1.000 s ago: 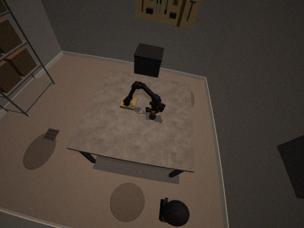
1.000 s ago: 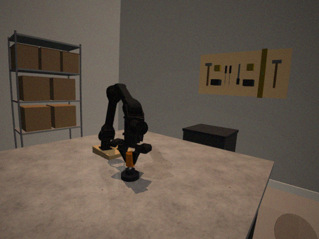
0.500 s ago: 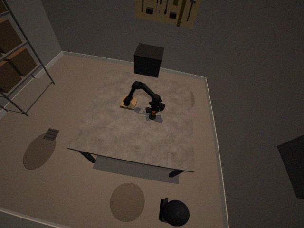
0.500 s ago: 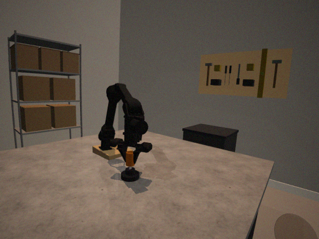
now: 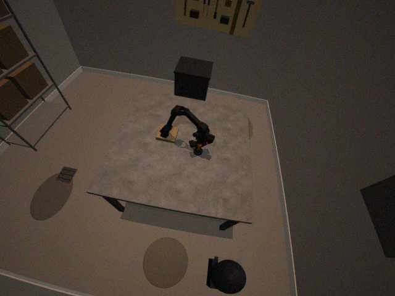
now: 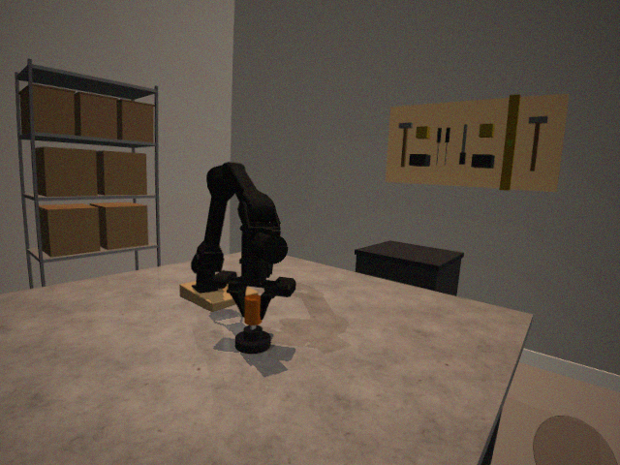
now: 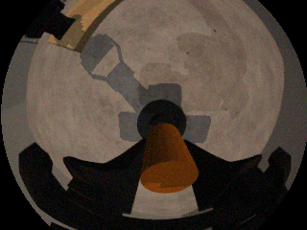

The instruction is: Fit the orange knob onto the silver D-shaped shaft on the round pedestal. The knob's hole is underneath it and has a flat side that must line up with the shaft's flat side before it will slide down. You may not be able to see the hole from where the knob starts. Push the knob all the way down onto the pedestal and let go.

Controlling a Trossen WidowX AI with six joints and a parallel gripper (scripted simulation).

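My gripper tip is 30 mm below the orange knob. The rest, counted from my gripper tip: round black pedestal (40 mm below).
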